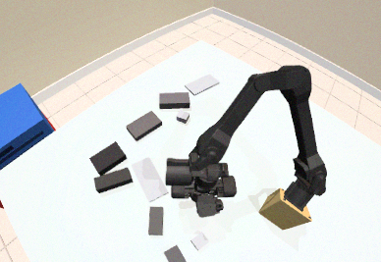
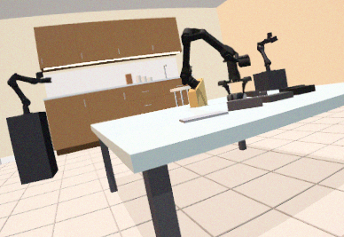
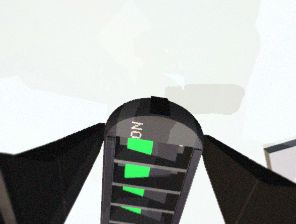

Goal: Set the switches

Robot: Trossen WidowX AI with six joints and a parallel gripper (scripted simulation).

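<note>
Right now the pale block is 100 mm behind my gripper tip, 100 mm to the left of it and 20 mm below it. Round my gripper tip: pale plate (160 mm ahead, 90 mm to the left, 30 mm below).
</note>
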